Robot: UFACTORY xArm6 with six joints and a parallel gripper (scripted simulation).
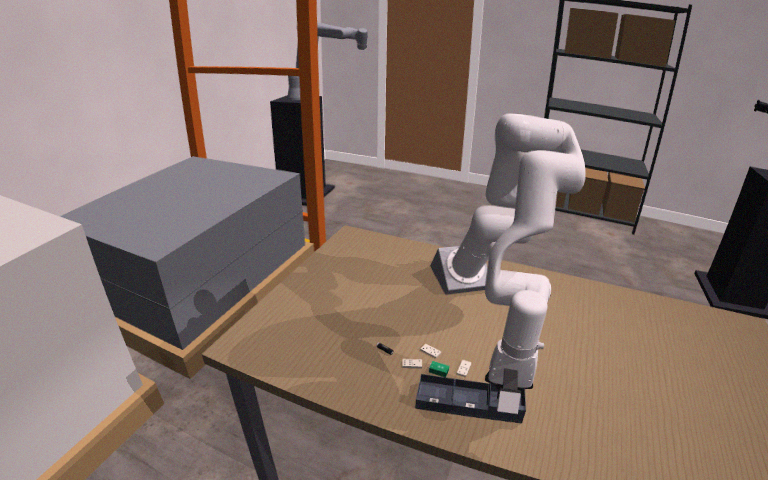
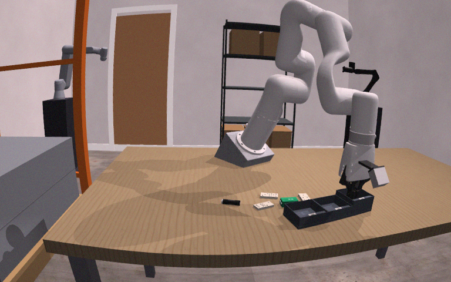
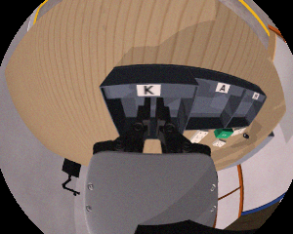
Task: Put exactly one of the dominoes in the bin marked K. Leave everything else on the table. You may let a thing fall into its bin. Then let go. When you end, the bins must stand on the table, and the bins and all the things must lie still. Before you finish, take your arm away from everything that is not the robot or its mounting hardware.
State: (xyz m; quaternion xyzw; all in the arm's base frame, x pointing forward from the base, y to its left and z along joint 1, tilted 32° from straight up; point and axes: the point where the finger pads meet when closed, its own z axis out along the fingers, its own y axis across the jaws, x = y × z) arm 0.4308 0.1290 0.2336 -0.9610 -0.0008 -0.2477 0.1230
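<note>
The green block is 60 mm behind my hand, 180 mm to the right of it and 30 mm below it. Round my hand: black cylinder: 90 mm behind, 330 mm to the right, 30 mm below.
</note>
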